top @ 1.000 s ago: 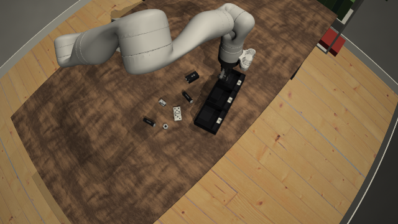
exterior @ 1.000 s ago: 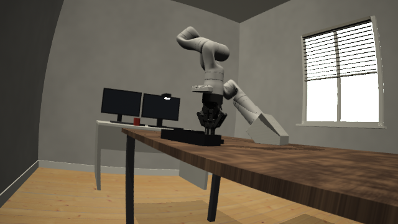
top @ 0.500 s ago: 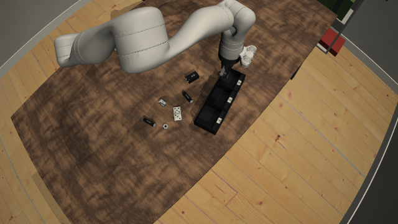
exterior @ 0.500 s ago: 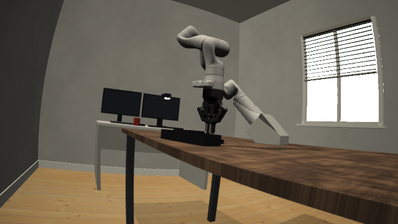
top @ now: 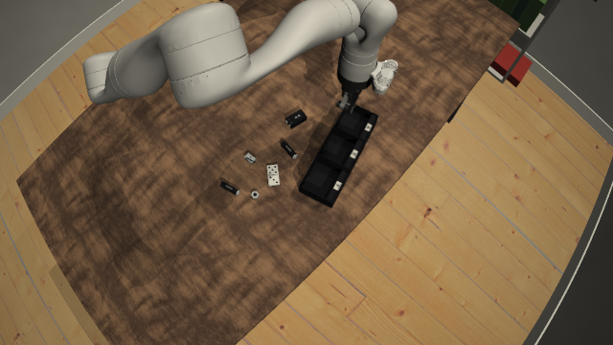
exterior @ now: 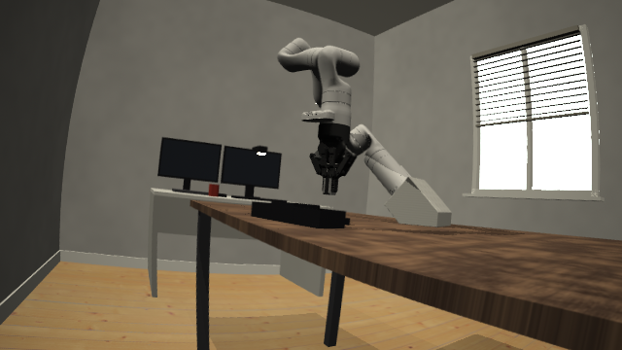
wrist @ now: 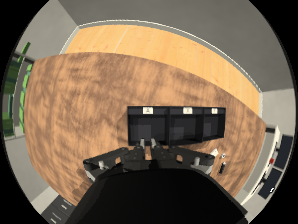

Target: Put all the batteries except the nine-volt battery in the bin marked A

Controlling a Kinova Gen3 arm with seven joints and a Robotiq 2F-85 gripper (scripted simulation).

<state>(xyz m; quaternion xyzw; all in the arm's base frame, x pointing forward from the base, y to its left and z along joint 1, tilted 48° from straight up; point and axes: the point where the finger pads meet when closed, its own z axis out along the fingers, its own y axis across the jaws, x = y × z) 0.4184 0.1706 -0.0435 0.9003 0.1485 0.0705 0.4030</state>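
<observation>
Now: hand 280 mm to the left of the metal nut, 90 mm above it and 50 mm past it. The rest, counted from my hand: black nine-volt battery (100 mm behind, 80 mm to the right, 80 mm below); then white domino (220 mm to the right, 90 mm below, 50 mm behind); then grey metal piece (220 mm to the right, 110 mm behind, 80 mm below).
</observation>
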